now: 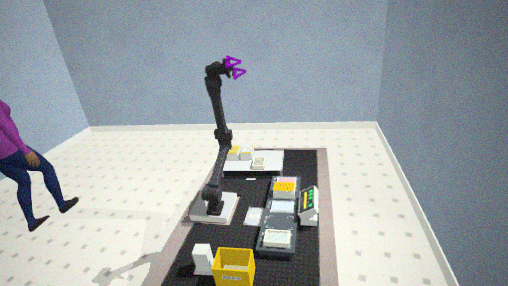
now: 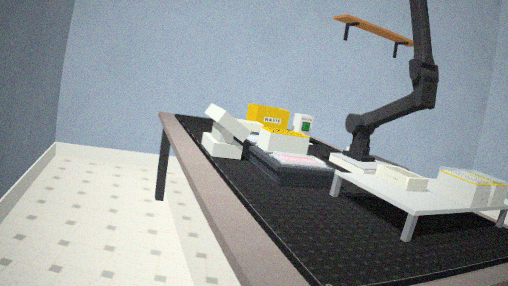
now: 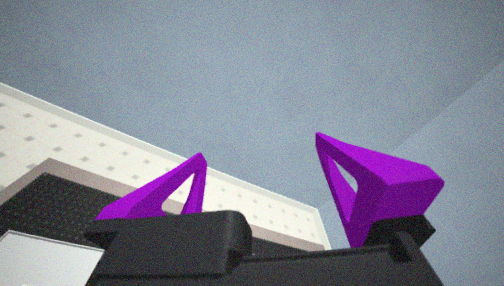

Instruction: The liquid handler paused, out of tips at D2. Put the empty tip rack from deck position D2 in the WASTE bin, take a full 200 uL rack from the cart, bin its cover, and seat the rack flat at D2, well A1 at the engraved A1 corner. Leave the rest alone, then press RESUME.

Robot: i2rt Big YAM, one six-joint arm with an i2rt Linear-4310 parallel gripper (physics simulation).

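Where they show: gripper, between the fingertips: [image 1: 243,66] [image 3: 257,149]; arm's base, origin of its link: [image 1: 215,208] [image 2: 358,157].
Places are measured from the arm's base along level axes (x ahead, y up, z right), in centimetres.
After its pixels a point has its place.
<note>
My gripper [image 1: 243,66] @(x 24.0, y 79.6, z -18.8 cm) [image 3: 257,149] @(x 24.0, y 79.6, z -18.8 cm) is open and empty, high above the table. A rack with an orange-yellow top [image 1: 284,187] @(x 41.9, y 7.8, z -10.3 cm) [image 2: 284,133] @(x 43.9, y 7.8, z -15.4 cm) stands on the dark deck [image 1: 280,221] @(x 40.0, y 1.8, z 12.1 cm) [image 2: 300,177] @(x 44.8, y -0.8, z -29.7 cm), beside a pink-topped plate [image 2: 300,160] @(x 44.7, y 3.2, z -27.9 cm); whether it has tips is too small to tell. The white cart [image 1: 275,157] @(x 34.0, y 3.0, z -54.2 cm) [image 2: 420,202] @(x 31.0, y 3.0, z -59.0 cm) bears an orange-topped rack [image 1: 233,151] @(x 2.3, y 9.7, z -53.5 cm) and a pale-topped rack [image 1: 246,153] @(x 12.5, y 8.6, z -51.8 cm) [image 2: 465,186] @(x 16.6, y 7.6, z -61.3 cm), side by side. The yellow WASTE bin [image 1: 219,275] @(x 15.4, y 6.5, z 50.2 cm) [image 2: 256,111] @(x 28.8, y 8.1, z 39.8 cm) shows something pale inside. The green RESUME button [image 2: 305,126] @(x 4.9, y 5.1, z 35.6 cm) is on a white box [image 1: 202,257] @(x 5.6, y 7.8, z 42.3 cm).
A pale labware piece [image 1: 277,238] @(x 39.0, y 3.1, z 25.4 cm) and a clear plate [image 1: 282,206] @(x 40.8, y 2.8, z 1.1 cm) sit on the deck. A tilted screen [image 1: 309,199] @(x 56.0, y 9.6, z 3.2 cm) [image 2: 227,122] @(x 58.7, y 7.8, z -8.0 cm) stands beside it. A flat pale plate [image 1: 253,216] @(x 23.6, y -2.4, z 4.0 cm) lies between deck and arm base. A cream box [image 1: 258,162] @(x 22.4, y 6.1, z -42.6 cm) [image 2: 400,178] @(x 26.8, y 5.2, z -47.6 cm) is on the cart. A person [image 1: 25,160] is left.
</note>
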